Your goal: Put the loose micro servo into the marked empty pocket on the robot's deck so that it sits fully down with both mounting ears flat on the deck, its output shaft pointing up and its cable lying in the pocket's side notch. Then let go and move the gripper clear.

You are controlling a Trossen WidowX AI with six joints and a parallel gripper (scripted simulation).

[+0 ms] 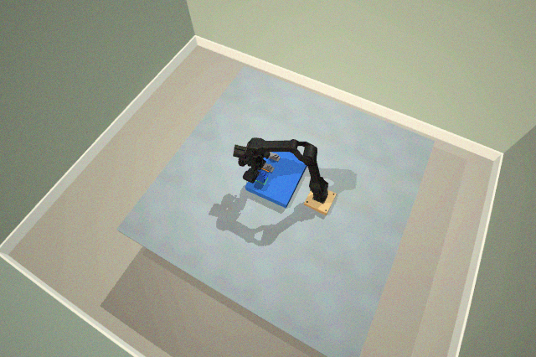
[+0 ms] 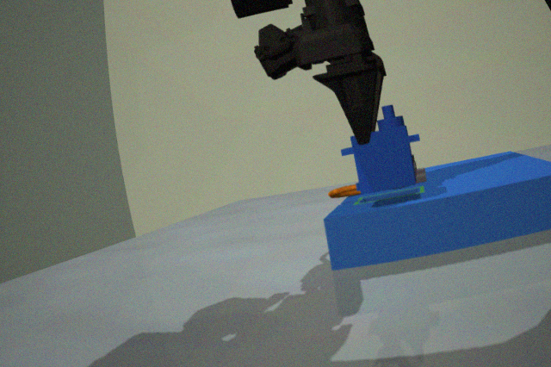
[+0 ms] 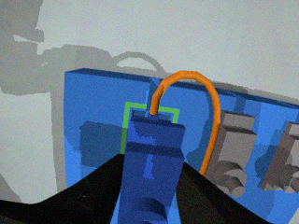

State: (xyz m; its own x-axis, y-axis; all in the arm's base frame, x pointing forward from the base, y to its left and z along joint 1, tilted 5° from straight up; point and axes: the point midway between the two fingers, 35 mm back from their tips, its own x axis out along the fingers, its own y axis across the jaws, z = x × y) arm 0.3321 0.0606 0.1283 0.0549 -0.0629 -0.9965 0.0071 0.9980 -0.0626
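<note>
Right now the blue deck is 120 mm behind my gripper tip, 70 mm to the right of it and 80 mm below it.
</note>
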